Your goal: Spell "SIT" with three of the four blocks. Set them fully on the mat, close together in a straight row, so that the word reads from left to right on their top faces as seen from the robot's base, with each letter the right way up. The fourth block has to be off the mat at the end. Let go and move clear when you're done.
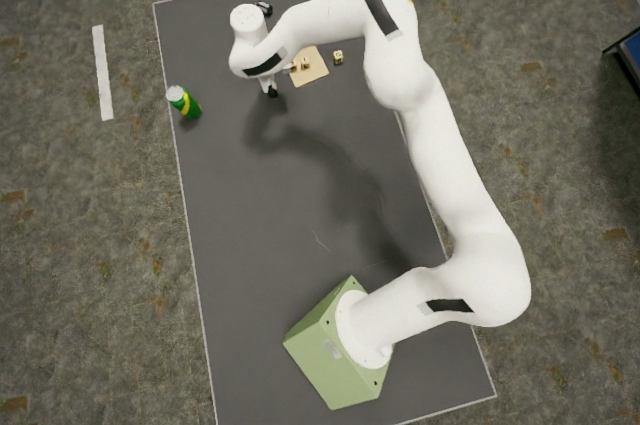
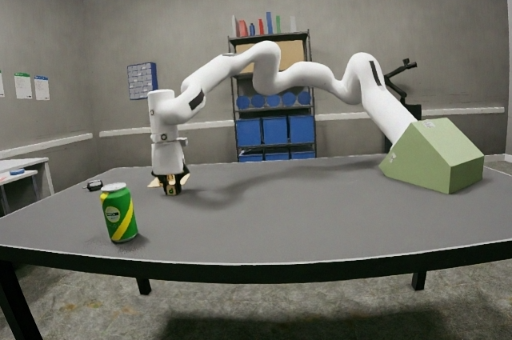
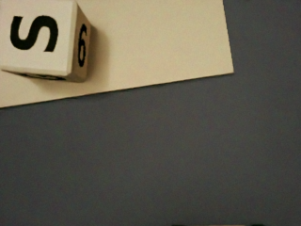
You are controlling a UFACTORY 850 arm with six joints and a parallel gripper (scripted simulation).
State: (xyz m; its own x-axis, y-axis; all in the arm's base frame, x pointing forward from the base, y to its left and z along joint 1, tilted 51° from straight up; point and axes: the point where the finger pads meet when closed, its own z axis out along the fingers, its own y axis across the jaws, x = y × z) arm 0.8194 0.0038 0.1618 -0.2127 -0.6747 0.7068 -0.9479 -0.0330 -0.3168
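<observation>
The tan mat is 4 cm ahead of my hand, 16 cm to the right of it and 2 cm below it. From my hand the other things lie so: small black object (34 cm ahead, 13 cm to the right); yellow can (8 cm ahead, 29 cm to the left, 4 cm above).
</observation>
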